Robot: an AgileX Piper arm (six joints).
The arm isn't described. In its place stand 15 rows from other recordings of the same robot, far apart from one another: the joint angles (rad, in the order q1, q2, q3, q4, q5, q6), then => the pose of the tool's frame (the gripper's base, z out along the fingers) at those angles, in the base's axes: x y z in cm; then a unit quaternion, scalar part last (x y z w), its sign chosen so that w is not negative.
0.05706, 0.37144, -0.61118, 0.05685, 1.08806, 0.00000 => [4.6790, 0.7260, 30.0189, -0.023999, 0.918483, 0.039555, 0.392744]
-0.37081, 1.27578, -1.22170, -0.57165, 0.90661, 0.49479 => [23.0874, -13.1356, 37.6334, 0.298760, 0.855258, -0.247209, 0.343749]
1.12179, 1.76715, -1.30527, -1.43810, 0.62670, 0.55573 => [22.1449, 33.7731, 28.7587, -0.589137, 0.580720, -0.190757, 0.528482]
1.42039, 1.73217, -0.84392, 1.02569, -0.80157, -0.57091 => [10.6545, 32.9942, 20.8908, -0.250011, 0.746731, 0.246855, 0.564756]
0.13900, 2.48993, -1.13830, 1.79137, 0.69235, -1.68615 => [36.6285, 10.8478, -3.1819, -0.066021, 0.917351, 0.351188, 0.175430]
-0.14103, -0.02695, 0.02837, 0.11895, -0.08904, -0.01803 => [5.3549, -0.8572, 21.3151, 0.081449, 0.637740, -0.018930, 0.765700]
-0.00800, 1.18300, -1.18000, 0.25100, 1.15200, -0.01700 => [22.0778, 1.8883, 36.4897, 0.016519, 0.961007, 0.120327, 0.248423]
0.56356, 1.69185, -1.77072, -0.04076, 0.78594, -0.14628 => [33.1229, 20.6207, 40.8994, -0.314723, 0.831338, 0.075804, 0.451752]
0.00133, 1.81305, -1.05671, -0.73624, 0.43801, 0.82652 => [36.2481, -2.5436, 17.6041, 0.105684, 0.944967, -0.118337, 0.286121]
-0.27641, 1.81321, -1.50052, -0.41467, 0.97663, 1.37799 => [36.5769, -13.5336, 27.4584, 0.652548, 0.711589, -0.067008, 0.251659]
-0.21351, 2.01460, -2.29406, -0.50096, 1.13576, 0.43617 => [42.5604, -13.2831, 41.8058, 0.276658, 0.848051, -0.204192, 0.403206]
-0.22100, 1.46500, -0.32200, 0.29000, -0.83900, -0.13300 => [22.7601, -7.0977, 17.9536, 0.176388, 0.764257, -0.132089, 0.606095]
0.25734, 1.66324, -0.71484, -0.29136, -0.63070, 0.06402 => [31.6609, 9.9264, 20.2467, -0.219211, 0.757808, 0.092666, 0.607525]
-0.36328, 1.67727, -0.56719, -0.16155, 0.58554, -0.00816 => [19.8029, -8.3935, 10.6513, -0.109019, -0.992918, 0.039112, 0.026424]
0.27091, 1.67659, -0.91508, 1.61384, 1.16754, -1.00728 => [27.4351, 16.2986, 24.0879, -0.111407, 0.771125, 0.611952, 0.135904]
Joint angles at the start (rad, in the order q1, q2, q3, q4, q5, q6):
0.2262 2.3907 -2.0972 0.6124 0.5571 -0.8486
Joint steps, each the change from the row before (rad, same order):
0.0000 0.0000 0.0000 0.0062 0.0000 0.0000
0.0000 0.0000 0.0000 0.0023 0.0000 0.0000
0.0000 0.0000 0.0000 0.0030 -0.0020 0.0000
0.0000 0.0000 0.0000 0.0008 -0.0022 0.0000
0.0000 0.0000 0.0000 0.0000 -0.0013 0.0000
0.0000 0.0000 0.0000 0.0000 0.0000 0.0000
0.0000 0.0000 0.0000 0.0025 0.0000 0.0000
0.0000 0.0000 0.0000 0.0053 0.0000 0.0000
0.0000 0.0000 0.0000 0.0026 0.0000 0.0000
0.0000 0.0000 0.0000 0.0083 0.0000 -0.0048
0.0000 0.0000 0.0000 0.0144 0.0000 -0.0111
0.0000 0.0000 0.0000 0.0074 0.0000 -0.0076
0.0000 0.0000 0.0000 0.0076 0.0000 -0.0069
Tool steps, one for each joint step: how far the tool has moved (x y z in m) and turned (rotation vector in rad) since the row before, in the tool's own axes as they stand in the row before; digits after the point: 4 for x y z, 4 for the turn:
-0.0002 0.0002 0.0000 -0.0022 -0.0025 0.0053
-0.0001 0.0001 0.0000 -0.0008 -0.0009 0.0020
-0.0002 0.0000 0.0000 0.0005 -0.0025 0.0025
-0.0002 -0.0001 0.0000 0.0014 -0.0018 0.0007
-0.0001 -0.0001 0.0000 0.0010 -0.0009 0.0000
0.0000 0.0000 0.0000 0.0000 0.0000 0.0000
-0.0001 0.0001 0.0000 -0.0009 -0.0010 0.0021
-0.0002 0.0002 0.0000 -0.0018 -0.0021 0.0045
-0.0001 0.0001 0.0000 -0.0009 -0.0010 0.0022
-0.0003 0.0003 0.0000 -0.0029 -0.0033 0.0023
-0.0005 0.0004 0.0000 -0.0049 -0.0057 0.0012
-0.0003 0.0002 0.0000 -0.0025 -0.0030 -0.0013
-0.0003 0.0002 0.0000 -0.0026 -0.0031 -0.0004

